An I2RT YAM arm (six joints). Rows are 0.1 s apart.
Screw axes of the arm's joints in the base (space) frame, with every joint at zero. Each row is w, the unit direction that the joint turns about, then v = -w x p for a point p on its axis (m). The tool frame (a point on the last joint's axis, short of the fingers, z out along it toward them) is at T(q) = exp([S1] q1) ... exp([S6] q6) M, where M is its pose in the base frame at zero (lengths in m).
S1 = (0, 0, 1, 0, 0, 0)
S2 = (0, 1, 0, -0.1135, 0, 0.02)
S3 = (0, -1, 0, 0.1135, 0, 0.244)
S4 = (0, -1, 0, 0.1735, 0, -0.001)
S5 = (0, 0, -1, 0, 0.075, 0)
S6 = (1, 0, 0, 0, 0.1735, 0)
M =
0 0 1 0.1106
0 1 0 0
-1 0 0 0.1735
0 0 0 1
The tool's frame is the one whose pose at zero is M.
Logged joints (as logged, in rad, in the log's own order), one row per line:
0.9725 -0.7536 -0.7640 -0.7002 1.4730 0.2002
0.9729 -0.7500 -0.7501 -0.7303 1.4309 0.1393
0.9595 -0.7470 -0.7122 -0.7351 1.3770 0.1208
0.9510 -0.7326 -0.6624 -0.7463 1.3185 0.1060
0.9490 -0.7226 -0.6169 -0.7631 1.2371 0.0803
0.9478 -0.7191 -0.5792 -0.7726 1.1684 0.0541
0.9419 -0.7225 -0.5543 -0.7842 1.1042 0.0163
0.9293 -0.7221 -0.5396 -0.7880 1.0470 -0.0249
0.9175 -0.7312 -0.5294 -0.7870 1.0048 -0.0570
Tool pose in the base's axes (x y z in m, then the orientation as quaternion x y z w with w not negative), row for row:
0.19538 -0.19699 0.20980 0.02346 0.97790 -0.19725 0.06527
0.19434 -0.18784 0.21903 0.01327 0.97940 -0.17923 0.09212
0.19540 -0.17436 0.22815 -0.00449 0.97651 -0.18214 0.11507
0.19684 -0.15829 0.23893 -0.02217 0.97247 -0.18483 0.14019
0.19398 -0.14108 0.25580 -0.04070 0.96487 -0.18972 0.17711
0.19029 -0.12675 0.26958 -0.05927 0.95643 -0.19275 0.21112
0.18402 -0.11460 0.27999 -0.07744 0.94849 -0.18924 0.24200
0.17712 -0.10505 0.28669 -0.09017 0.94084 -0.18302 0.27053
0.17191 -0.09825 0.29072 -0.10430 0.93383 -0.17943 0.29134
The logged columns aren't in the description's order. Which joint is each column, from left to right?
Columns, left to right: q3, q6, q1, q4, q2, q5.
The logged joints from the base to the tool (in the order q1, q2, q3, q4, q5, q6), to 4 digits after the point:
-0.7640 1.4730 0.9725 -0.7002 0.2002 -0.7536
-0.7501 1.4309 0.9729 -0.7303 0.1393 -0.7500
-0.7122 1.3770 0.9595 -0.7351 0.1208 -0.7470
-0.6624 1.3185 0.9510 -0.7463 0.1060 -0.7326
-0.6169 1.2371 0.9490 -0.7631 0.0803 -0.7226
-0.5792 1.1684 0.9478 -0.7726 0.0541 -0.7191
-0.5543 1.1042 0.9419 -0.7842 0.0163 -0.7225
-0.5396 1.0470 0.9293 -0.7880 -0.0249 -0.7221
-0.5294 1.0048 0.9175 -0.7870 -0.0570 -0.7312

